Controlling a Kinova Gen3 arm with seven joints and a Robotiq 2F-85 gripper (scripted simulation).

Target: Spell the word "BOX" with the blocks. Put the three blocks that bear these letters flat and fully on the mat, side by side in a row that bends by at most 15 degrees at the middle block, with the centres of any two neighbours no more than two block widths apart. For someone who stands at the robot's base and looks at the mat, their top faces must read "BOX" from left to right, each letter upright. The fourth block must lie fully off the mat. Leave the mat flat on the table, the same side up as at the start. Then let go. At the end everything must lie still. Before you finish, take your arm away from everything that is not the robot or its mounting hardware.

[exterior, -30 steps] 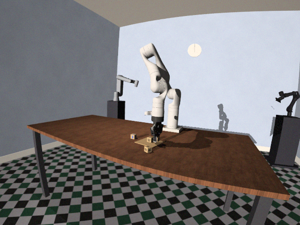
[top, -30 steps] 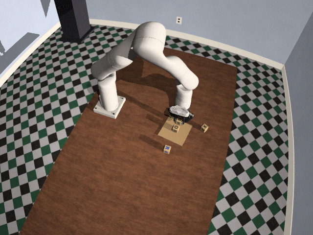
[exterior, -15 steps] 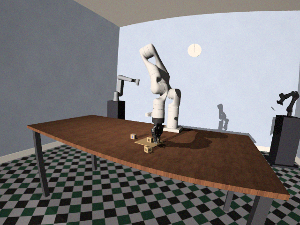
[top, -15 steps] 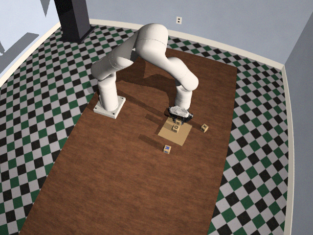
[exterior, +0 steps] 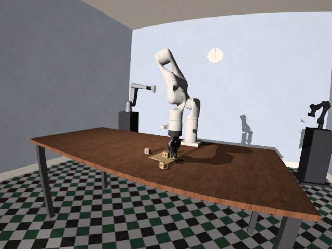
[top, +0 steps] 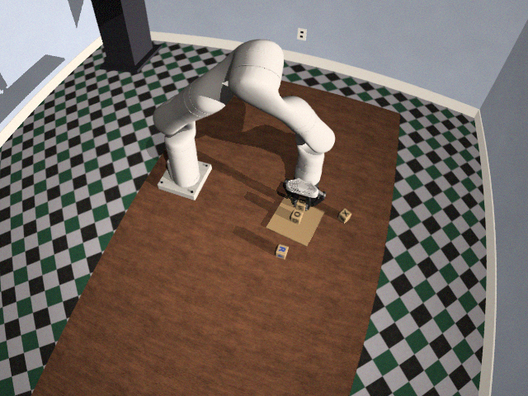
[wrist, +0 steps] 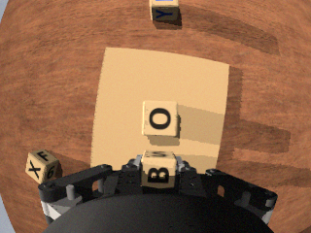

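The tan mat lies 50 mm to the right of my hand and 30 mm below it.
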